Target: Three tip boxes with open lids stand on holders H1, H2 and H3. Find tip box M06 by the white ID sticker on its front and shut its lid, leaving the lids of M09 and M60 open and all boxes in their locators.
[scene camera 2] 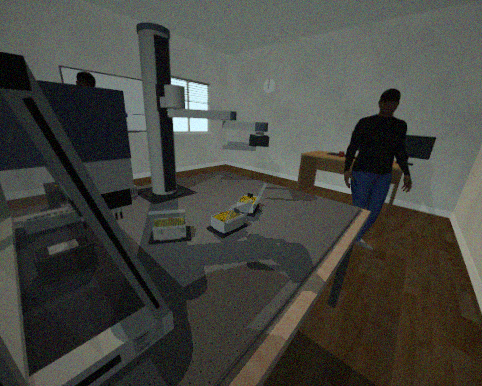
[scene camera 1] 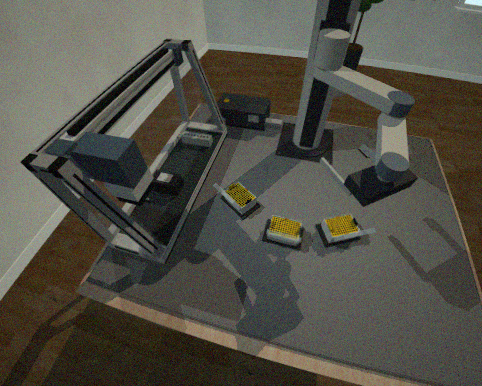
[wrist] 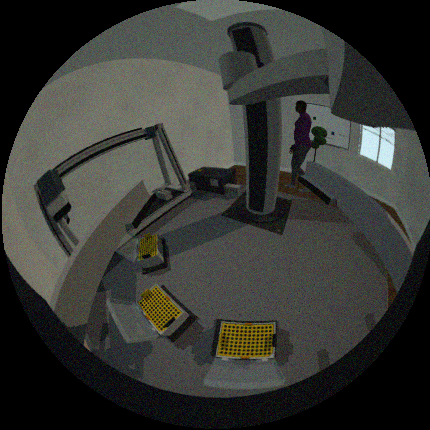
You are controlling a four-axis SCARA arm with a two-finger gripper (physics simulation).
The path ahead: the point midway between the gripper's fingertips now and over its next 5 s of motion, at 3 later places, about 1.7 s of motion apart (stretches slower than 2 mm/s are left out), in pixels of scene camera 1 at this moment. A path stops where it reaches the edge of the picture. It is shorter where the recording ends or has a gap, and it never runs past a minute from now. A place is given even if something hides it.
My gripper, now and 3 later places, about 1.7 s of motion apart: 342, 152; 344, 162; 310, 201; 296, 196
